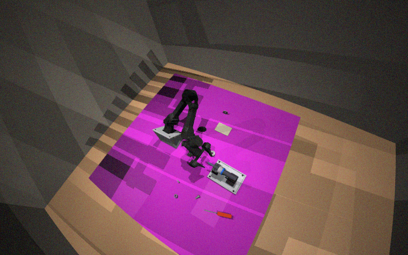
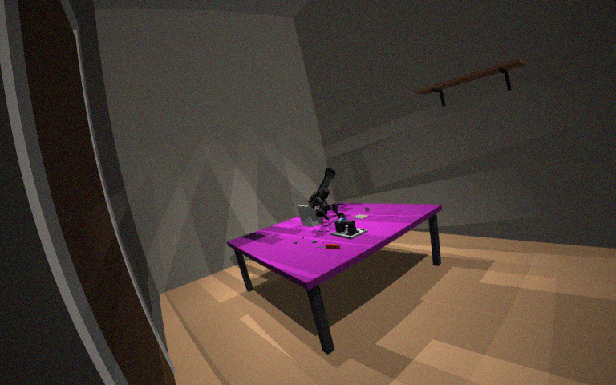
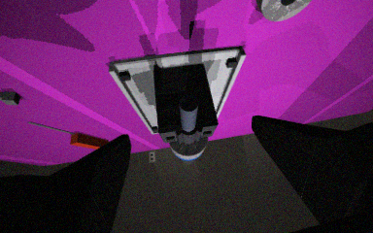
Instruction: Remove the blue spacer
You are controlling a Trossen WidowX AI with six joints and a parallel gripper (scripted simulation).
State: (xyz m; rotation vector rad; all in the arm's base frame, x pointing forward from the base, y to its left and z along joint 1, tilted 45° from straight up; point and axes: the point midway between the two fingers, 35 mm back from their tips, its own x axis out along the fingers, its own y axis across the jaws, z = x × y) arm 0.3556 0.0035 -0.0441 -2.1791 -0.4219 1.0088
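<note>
Now: the dark shaft 70 mm ahead of my gripper tip and 20 mm below it. Round my gripper tip: black disc: 210 mm to the left, 210 mm behind, 70 mm below; then grey ring: 90 mm to the left, 90 mm below, 40 mm behind; then blue spacer: 110 mm ahead, 20 mm below.
</note>
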